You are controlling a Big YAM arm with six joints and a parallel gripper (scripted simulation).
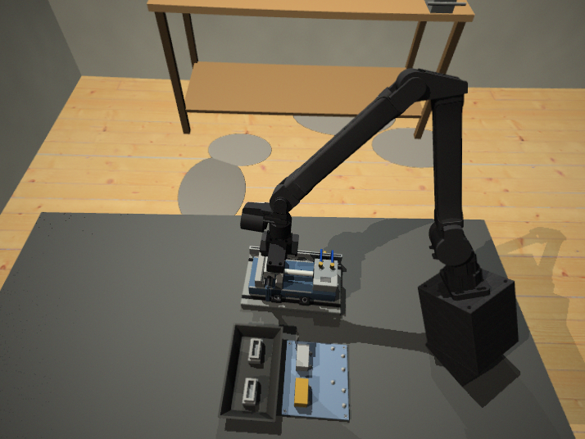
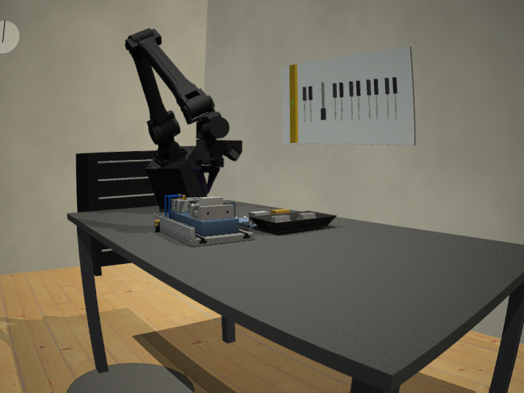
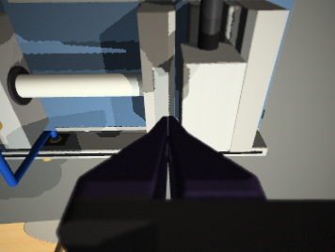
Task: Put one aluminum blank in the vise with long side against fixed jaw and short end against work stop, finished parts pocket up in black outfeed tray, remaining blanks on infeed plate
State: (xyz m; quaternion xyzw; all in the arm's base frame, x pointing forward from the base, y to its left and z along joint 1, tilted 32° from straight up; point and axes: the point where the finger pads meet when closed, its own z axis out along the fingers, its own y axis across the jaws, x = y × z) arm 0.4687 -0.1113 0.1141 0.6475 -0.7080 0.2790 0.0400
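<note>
My hand is 40 mm above the gray aluminum blank and 20 mm short of it. Round my hand: moving jaw: 60 mm below; fixed jaw: 60 mm below, 50 mm ahead, 10 mm to the right; work stop rod: 40 mm to the left, 40 mm below, 30 mm ahead.
</note>
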